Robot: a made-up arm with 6 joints. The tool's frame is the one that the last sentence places.
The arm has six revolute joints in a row. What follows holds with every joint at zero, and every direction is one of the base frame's. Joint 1 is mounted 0.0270 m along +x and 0.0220 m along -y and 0.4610 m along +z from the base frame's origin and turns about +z. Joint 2 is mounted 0.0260 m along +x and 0.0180 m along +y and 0.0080 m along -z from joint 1 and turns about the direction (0, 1, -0.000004). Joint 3 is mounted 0.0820 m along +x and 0.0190 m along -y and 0.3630 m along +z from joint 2 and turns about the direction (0, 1, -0.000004). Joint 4 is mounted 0.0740 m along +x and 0.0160 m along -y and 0.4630 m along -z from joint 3 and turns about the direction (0, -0.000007, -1). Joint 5 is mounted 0.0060 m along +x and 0.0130 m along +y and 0.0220 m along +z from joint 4 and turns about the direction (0, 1, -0.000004). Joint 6 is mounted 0.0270 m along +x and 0.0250 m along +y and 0.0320 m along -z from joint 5 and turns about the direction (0, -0.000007, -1). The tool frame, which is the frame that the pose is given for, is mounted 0.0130 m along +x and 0.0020 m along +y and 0.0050 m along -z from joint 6; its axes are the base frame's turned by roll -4.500, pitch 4.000 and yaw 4.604 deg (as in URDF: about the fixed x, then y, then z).
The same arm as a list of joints. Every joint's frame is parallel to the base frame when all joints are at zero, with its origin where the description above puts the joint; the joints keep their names.
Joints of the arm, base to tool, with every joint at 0 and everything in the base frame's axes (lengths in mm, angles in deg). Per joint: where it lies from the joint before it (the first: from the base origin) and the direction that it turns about. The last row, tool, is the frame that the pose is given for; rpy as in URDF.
joint 1: axis +z origin 27.0 -22.0 461.0
joint 2: axis +y origin 26.0 18.0 -8.0
joint 3: axis +y origin 82.0 -19.0 363.0
joint 4: axis -z origin 74.0 -16.0 -463.0
joint 5: axis +y origin 6.0 13.0 22.0
joint 6: axis -z origin 27.0 25.0 -32.0
tool: origin 13.0 2.0 -5.0 rpy -4.50 4.00 4.60

